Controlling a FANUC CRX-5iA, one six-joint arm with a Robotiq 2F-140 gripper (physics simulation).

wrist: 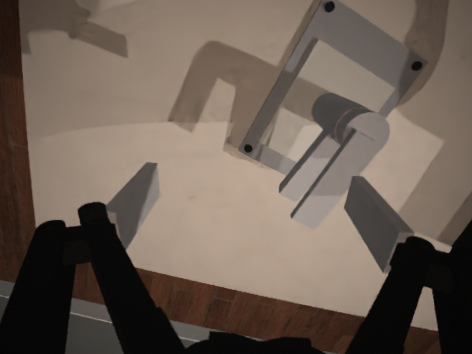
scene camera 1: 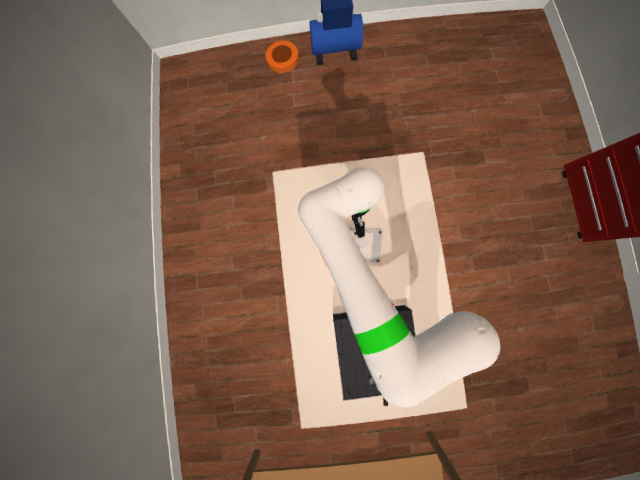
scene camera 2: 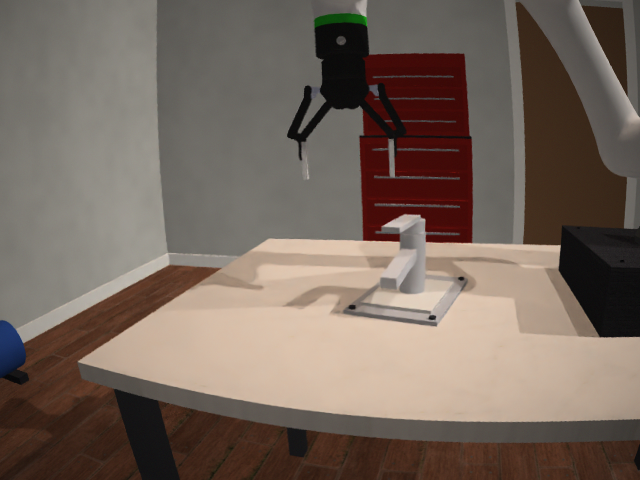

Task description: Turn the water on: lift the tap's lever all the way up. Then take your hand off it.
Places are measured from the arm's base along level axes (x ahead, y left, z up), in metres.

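Pixels of known places: gripper, between the fingertips: (wrist: pixel 253 186) (scene camera 1: pixel 350 217) (scene camera 2: pixel 349 177).
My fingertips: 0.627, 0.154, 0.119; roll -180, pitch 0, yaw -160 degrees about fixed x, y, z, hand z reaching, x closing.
For each thing: its top centre in the pictures, then the offset to it from my fingertips, as dx, dy, dz. "*": a spot on its surface instead. Level surfaces: height alone.
- grey tap, a spot on its surface: (wrist: pixel 332 115) * -0.073, -0.060, -0.124
- framed base plate, centre of its top: (wrist: pixel 327 109) (scene camera 2: pixel 412 290) (scene camera 1: pixel 358 244) -0.097, -0.059, -0.215
- spout, centre of its top: (wrist: pixel 314 172) (scene camera 2: pixel 399 255) -0.091, +0.011, -0.128
- pale table, height of its surface: dz -0.227
A grey tap (scene camera 2: pixel 413 263) (wrist: pixel 332 115) stands upright on a framed base plate (scene camera 1: pixel 376 246) (scene camera 2: pixel 392 314) (wrist: pixel 370 45). Its flat lever (scene camera 2: pixel 400 223) (wrist: pixel 340 175) lies on top, looks about level, and points the same way as the spout (scene camera 2: pixel 398 269) (wrist: pixel 306 175) below it. My gripper (scene camera 2: pixel 348 177) (wrist: pixel 253 186) is open and empty, fingers pointing down. It hangs above the lever's height, touching nothing. In scene camera 2 it is up and left of the lever; in the wrist view the lever's free end appears between the fingers, nearer the right one. The arm hides part of the tap in scene camera 1.
The tap is on a pale table (scene camera 1: pixel 305 361) (scene camera 2: pixel 310 361). The black robot base block (scene camera 1: pixel 356 372) (scene camera 2: pixel 594 279) stands on the same table. A red drawer cabinet (scene camera 1: pixel 604 201) (scene camera 2: pixel 416 191), a blue tank (scene camera 1: pixel 336 37) and an orange ring-shaped bin (scene camera 1: pixel 281 67) stand away from the table.
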